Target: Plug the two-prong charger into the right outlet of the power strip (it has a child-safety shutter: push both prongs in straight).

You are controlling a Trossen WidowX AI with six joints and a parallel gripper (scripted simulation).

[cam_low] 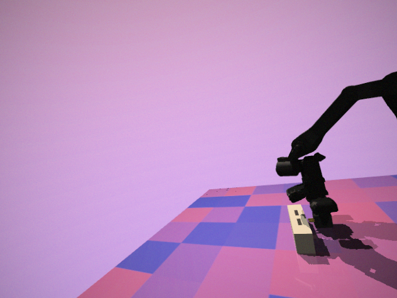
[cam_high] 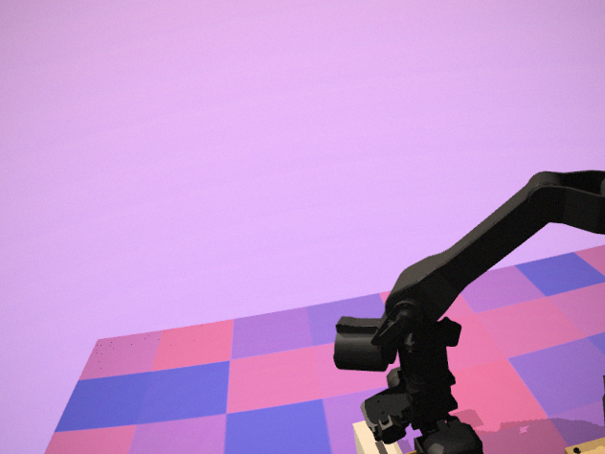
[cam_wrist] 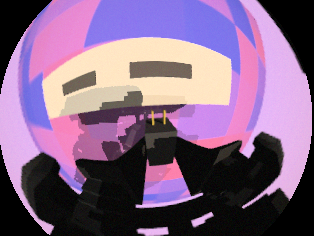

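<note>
The charger lies 2 cm ahead of my gripper tip and 1 cm above it.
</note>
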